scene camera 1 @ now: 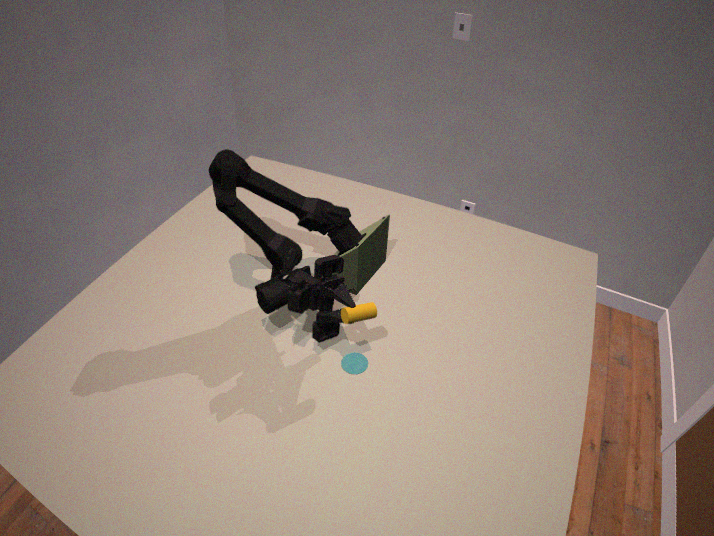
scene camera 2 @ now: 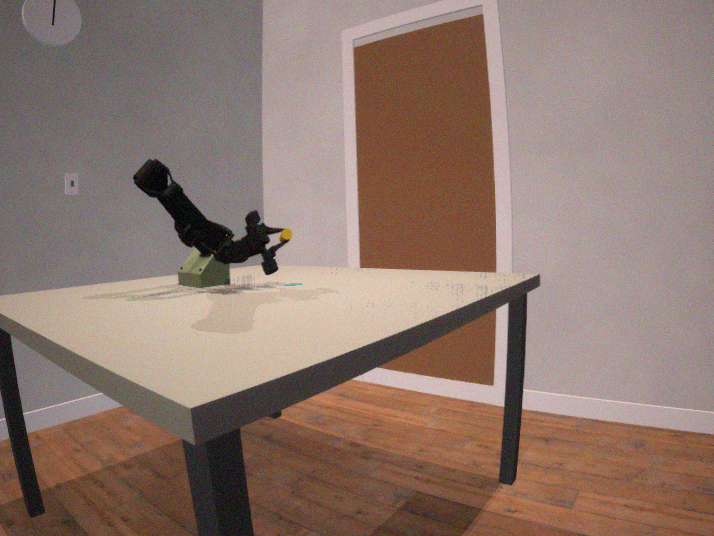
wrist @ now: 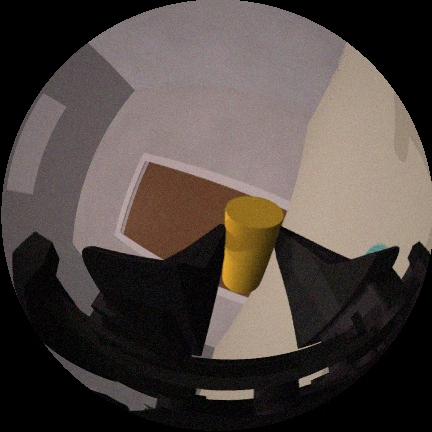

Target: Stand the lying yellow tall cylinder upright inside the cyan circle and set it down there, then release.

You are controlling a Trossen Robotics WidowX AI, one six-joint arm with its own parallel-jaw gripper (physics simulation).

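Places are measured from the arm's base along level axes (x ahead, y left, z up), in centimetres.
Pixels of known places: gripper, fingertip midpoint: [scene camera 1: 353, 314] [scene camera 2: 287, 234] [wrist: 249, 231]; arm's base at its link origin: [scene camera 1: 352, 245].
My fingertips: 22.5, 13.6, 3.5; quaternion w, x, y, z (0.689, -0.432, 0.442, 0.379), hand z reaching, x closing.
Ahead of a thing's pixels: the offset from my fingertips to its top centre, as dx, dy, dz. "spot": to the spot under its first point. Level surfaces: height alone.
The yellow tall cylinder {-1.3, +0.5, +1.9} [scene camera 1: 362, 312] [scene camera 2: 286, 234] [wrist: 252, 250] is held in the air, well above the table. It is tipped over, with its long axis roughly level; scene camera 2 sees it nearly end-on as a round face. My gripper [scene camera 1: 347, 311] [scene camera 2: 284, 235] [wrist: 249, 231] is shut on it, one finger on each side. The flat cyan circle {spot: +0.8, +1.1, -14.8} [scene camera 1: 354, 363] [scene camera 2: 292, 283] lies on the table, nearer to scene camera 1 than the cylinder appears. In the wrist view, part of the cyan circle {spot: +3.0, +1.5, -14.8} [wrist: 378, 249] shows behind the right finger.
The pale table {dz -14.9} [scene camera 1: 461, 375] [scene camera 2: 190, 369] carries the arm's green base block [scene camera 1: 371, 253] [scene camera 2: 203, 272], behind the gripper in scene camera 1. The arm's shadows fall across the table. A brown door [scene camera 2: 426, 150] and grey walls stand beyond the table.
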